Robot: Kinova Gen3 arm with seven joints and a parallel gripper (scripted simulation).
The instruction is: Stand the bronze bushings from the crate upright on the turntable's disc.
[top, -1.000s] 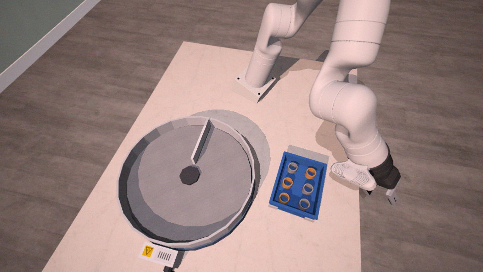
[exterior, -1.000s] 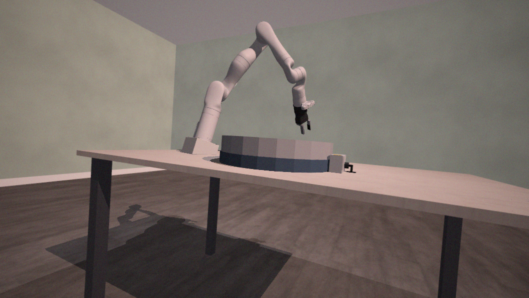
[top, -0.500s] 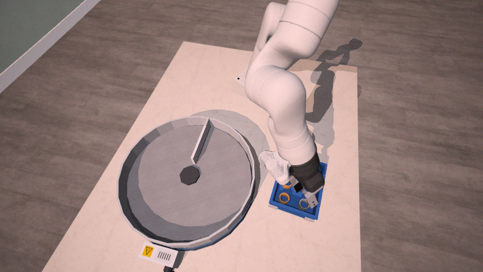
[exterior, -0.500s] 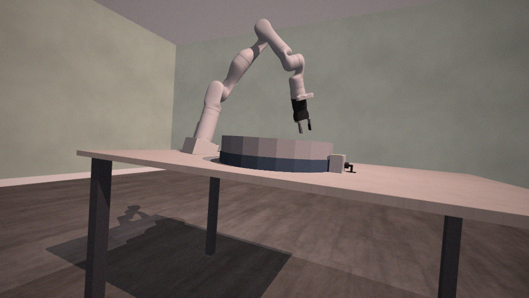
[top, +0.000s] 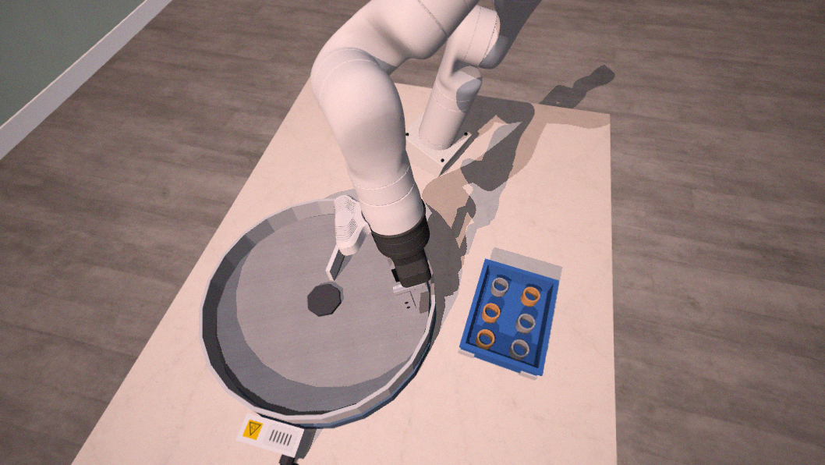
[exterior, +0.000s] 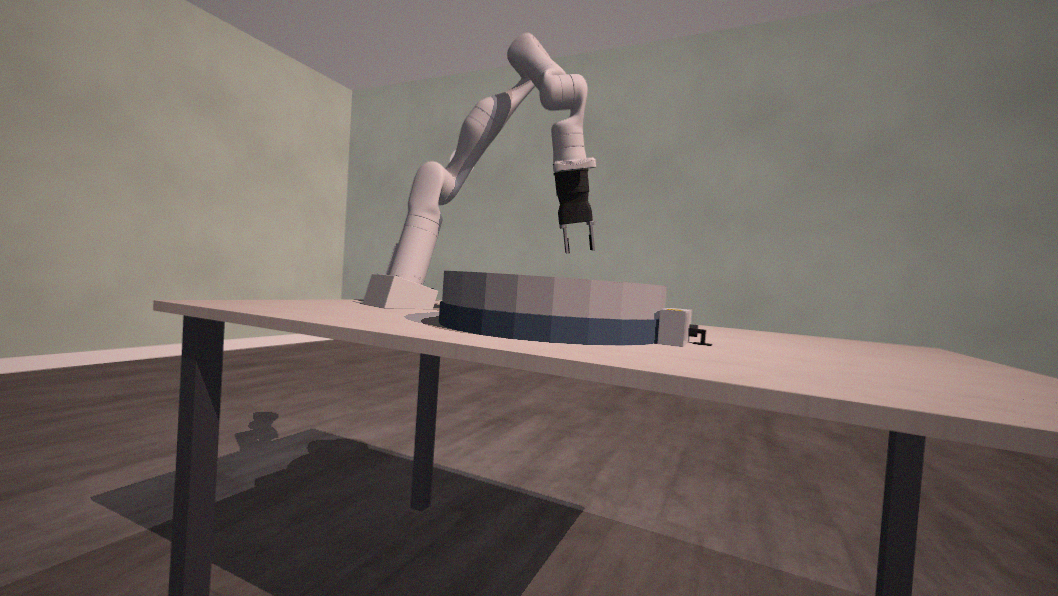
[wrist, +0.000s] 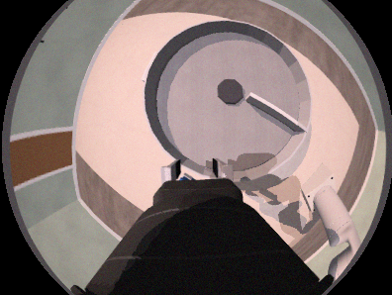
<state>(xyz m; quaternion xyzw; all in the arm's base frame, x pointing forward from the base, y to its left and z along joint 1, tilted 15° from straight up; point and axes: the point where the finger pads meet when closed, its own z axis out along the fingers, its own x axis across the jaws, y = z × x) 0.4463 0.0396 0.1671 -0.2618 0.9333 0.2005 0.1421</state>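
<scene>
The blue crate lies 180 mm to the left of my hand, 160 mm below it and 70 mm behind it. Also, from my hand: grey turntable disc (160 mm to the right, 130 mm below, 20 mm ahead).
</scene>
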